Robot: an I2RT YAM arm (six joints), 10 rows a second.
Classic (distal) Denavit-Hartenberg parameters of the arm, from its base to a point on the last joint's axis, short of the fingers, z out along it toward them. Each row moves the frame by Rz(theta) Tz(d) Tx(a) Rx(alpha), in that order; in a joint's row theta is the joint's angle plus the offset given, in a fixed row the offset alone. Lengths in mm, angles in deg.
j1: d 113.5, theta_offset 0, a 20, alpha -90
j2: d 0, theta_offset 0, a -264, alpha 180
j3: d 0, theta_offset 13.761, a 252.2, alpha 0
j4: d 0, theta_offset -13.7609, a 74, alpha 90
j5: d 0, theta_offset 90, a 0, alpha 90
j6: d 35.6, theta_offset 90, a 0, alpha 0
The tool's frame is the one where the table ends.
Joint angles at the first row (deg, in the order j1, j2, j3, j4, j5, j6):
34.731 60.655 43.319 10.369 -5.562 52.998
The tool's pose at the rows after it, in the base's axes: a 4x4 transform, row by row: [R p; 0 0 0 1], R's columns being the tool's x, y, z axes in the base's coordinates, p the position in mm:
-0.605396, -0.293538, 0.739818, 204.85; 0.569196, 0.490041, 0.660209, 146.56; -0.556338, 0.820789, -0.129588, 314.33; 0, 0, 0, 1
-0.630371, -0.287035, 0.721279, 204.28; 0.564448, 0.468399, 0.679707, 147.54; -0.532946, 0.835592, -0.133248, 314.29; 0, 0, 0, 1
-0.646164, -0.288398, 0.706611, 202.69; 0.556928, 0.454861, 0.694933, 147.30; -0.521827, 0.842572, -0.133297, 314.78; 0, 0, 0, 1
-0.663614, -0.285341, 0.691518, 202.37; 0.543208, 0.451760, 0.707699, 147.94; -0.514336, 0.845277, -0.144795, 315.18; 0, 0, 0, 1
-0.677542, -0.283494, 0.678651, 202.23; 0.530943, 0.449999, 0.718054, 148.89; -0.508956, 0.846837, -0.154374, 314.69; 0, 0, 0, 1
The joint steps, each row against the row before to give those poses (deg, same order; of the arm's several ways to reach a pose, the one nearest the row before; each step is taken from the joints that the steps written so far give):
-0.151 0.277 0.296 -0.556 -1.543 1.939
0.049 0.065 0.123 -0.299 -1.489 1.369
-0.010 -0.347 -0.049 -0.328 -1.220 0.590
0.008 0.083 0.430 -1.052 -1.104 0.167
0.079 0.174 0.223 -0.642 -0.848 0.066

